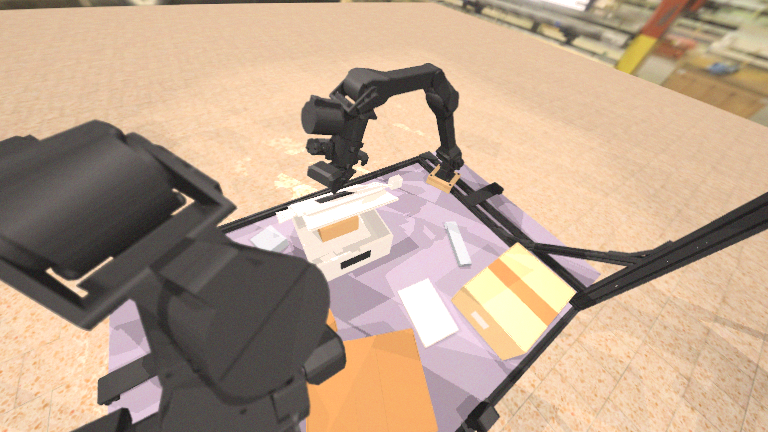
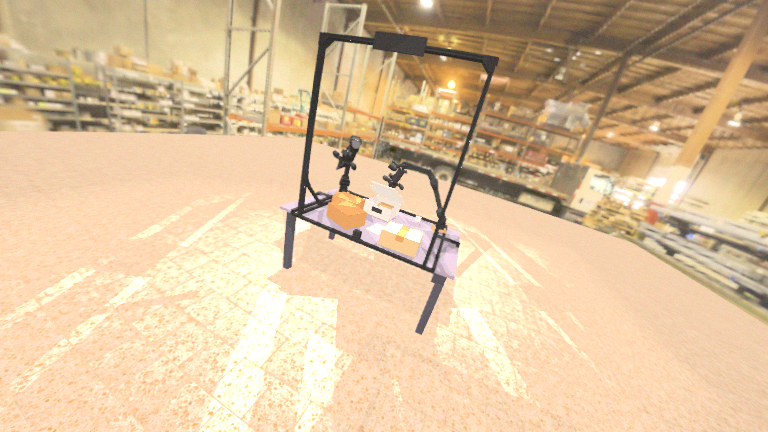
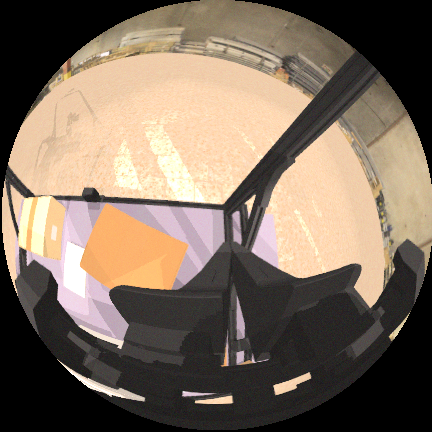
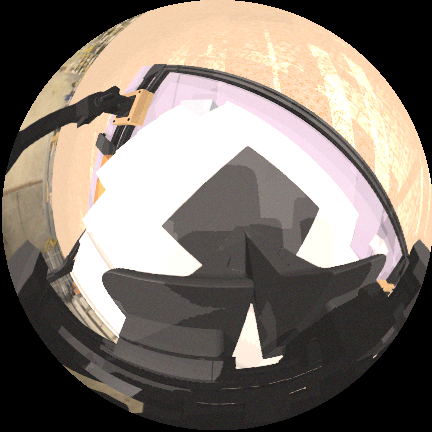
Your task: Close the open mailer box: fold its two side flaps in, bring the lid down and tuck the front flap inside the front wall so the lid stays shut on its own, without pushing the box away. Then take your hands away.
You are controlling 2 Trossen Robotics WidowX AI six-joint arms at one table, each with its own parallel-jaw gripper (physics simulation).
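Seen in the pictures: left gripper, fingertip midpoint: (image 2: 336, 169) (image 3: 228, 247); right gripper, fingertip midpoint: (image 1: 333, 193) (image 2: 387, 191) (image 4: 241, 232); left arm's base, origin of the base link: (image 2: 342, 191) (image 4: 125, 106); right arm's base, origin of the base link: (image 1: 444, 174).
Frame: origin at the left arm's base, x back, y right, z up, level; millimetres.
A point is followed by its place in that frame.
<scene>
The white mailer box (image 1: 382, 246) @(x -415, y 293, z 17 mm) (image 2: 390, 214) @(x -448, y 287, z 10 mm) stands open, with a brown block (image 1: 339, 228) @(x -383, y 152, z -2 mm) inside. Its lid (image 1: 357, 210) @(x -345, y 262, z 206 mm) (image 2: 387, 194) @(x -389, y 132, z 114 mm) (image 4: 142, 200) @(x -309, y 145, z 152 mm) is raised at the back and leans over the rear of the box; a dark label (image 4: 285, 187) @(x -402, y 108, z 96 mm) is on its outer side. White tabs show at both lid ends; I cannot clearly make out the side flaps. My right gripper (image 1: 335, 189) @(x -382, y 142, z 143 mm) (image 2: 401, 186) @(x -382, y 142, z 143 mm) (image 4: 241, 232) @(x -382, y 142, z 143 mm) is shut and empty, its tips at or close behind the lid's outer face; contact cannot be told. My left gripper (image 3: 228, 247) @(x -21, y 445, z 278 mm) is shut and empty, off to the left, away from the box.
An orange box (image 1: 375, 376) @(x -171, y 480, z 53 mm) (image 2: 346, 213) @(x -165, y 585, z 52 mm) (image 3: 130, 245) @(x -134, y 503, z 53 mm), a taped tan box (image 1: 502, 311) @(x -454, y 619, z 53 mm) (image 2: 398, 246) @(x -524, y 720, z -13 mm) (image 3: 56, 215) @(x -415, y 650, z -2 mm) and a white sheet (image 1: 428, 312) @(x -376, y 492, z -42 mm) (image 3: 75, 270) @(x -372, y 480, z -42 mm) lie around the mailer. A grey bar (image 1: 457, 244) @(x -609, y 446, z -29 mm) and a pale block (image 1: 270, 239) @(x -224, y 36, z -10 mm) flank it. Black frame posts rise at the table edges.
</scene>
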